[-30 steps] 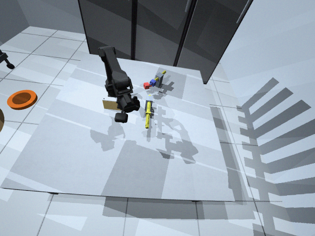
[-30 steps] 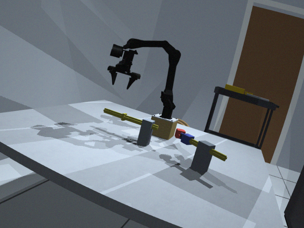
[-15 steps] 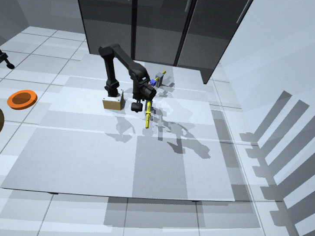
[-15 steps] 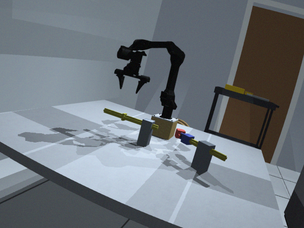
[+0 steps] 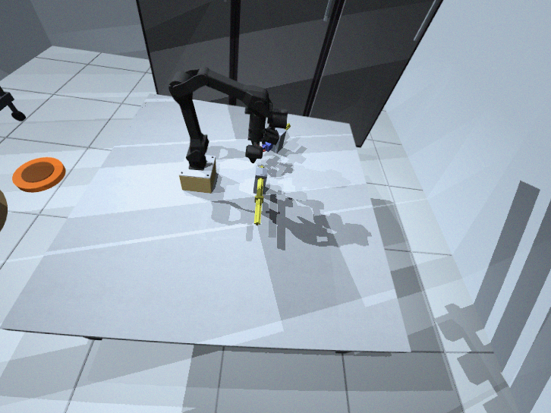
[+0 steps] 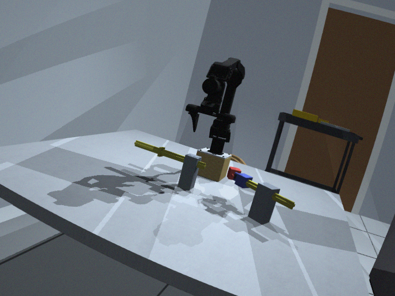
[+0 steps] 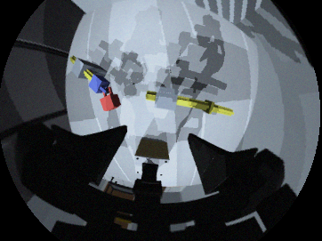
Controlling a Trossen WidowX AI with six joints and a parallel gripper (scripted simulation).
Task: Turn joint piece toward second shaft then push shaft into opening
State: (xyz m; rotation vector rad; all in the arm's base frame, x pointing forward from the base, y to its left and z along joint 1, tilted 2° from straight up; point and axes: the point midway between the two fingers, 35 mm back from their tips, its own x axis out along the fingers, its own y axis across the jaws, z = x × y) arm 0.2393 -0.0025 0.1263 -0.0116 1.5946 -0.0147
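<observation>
Now: the red joint piece 20 mm ahead of my gripper tip, 150 mm to the left of it and 110 mm below it.
</observation>
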